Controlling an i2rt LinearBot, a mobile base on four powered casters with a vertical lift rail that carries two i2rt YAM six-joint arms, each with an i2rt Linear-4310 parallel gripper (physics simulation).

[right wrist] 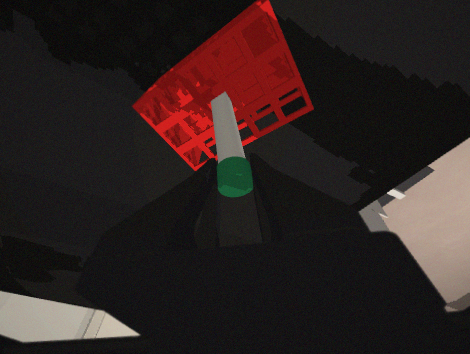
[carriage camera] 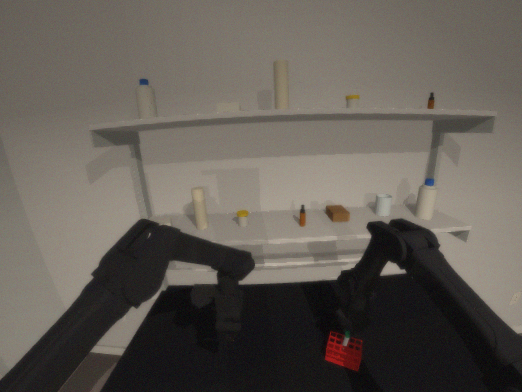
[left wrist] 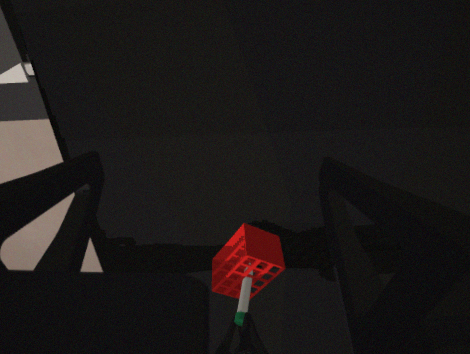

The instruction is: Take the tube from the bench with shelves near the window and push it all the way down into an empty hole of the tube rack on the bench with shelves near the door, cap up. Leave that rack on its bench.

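Places are measured from the left arm's base along level axes (x up, y ahead, z left), in centimetres.
Pixels of known places: left gripper, between the fingertips: (carriage camera: 233,326) (left wrist: 212,166); right gripper, between the fingertips: (right wrist: 233,164) (carriage camera: 348,335) (left wrist: 242,315).
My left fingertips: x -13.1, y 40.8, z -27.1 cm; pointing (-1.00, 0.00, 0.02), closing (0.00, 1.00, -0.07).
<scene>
Ahead of a thing's pixels: the offset from my left fingertips to its top centre. "*": to the spot under its first point. Level surfaces: height alone.
The tube, white with a green cap {dz -40.0, dx -12.1, dy +3.0 cm} (carriage camera: 346,342) (left wrist: 244,295) (right wrist: 228,130), is held cap up, a little tilted, over the red tube rack {dz -40.1, dx -20.2, dy +3.4 cm} (carriage camera: 343,358) (left wrist: 264,243) (right wrist: 242,37). Its lower tip seems to be just inside a hole in the rack's top; most of the tube stands above it. The rack stands on the black bench top {dx -27.6 cm} (carriage camera: 270,320). My right gripper (carriage camera: 347,327) (left wrist: 242,315) (right wrist: 233,164) is shut on the tube at its green cap. My left gripper (carriage camera: 229,337) (left wrist: 212,166) is open and empty, left of the rack in the carriage view.
Behind the bench, a lower shelf {dx +18.1 cm} (carriage camera: 280,232) holds a cream cylinder {* dz +12.8, dx +27.3, dy +34.6 cm} (carriage camera: 200,209), a yellow-lidded jar {* dz -4.5, dx +22.1, dy +34.5 cm} (carriage camera: 242,218), an amber bottle {* dz -29.5, dx +22.2, dy +30.4 cm} (carriage camera: 302,217), a brown box {* dz -46.1, dx +21.6, dy +31.8 cm} (carriage camera: 338,214), a cup {* dz -69.0, dx +23.5, dy +33.5 cm} (carriage camera: 383,205) and a blue-capped bottle {* dz -85.0, dx +26.6, dy +25.9 cm} (carriage camera: 426,201). An upper shelf (carriage camera: 310,115) holds more containers.
</scene>
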